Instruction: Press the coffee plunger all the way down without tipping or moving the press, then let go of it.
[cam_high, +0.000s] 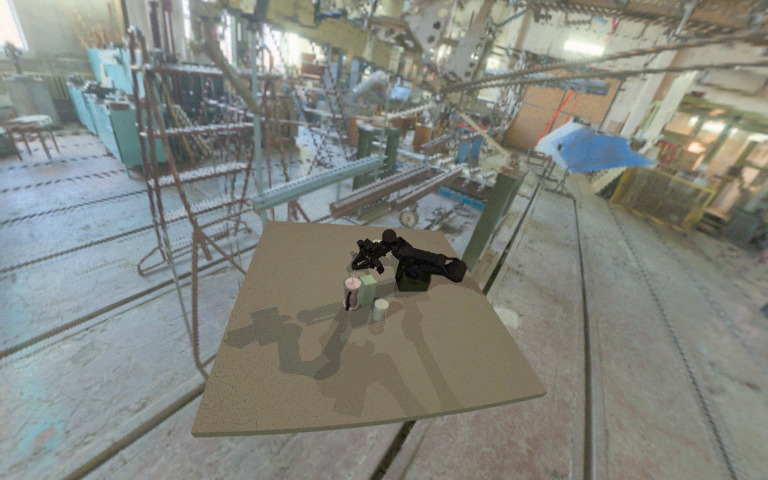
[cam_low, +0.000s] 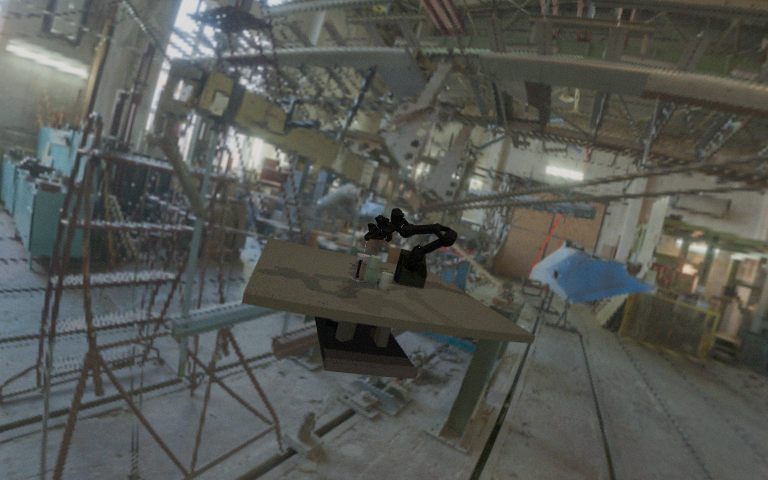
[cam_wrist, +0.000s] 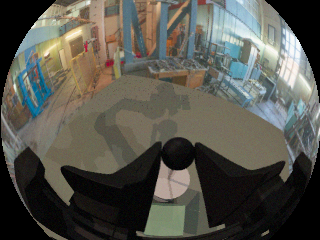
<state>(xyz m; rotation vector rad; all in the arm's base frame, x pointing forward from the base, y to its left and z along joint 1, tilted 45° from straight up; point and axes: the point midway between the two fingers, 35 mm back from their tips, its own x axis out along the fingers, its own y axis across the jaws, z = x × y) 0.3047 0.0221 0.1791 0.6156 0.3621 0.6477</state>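
Now: the coffee press 10 mm to the left of my gripper tip and 120 mm below it. From my gripper tip the other things lie so: pale green block: 80 mm behind, 40 mm to the right, 160 mm below.
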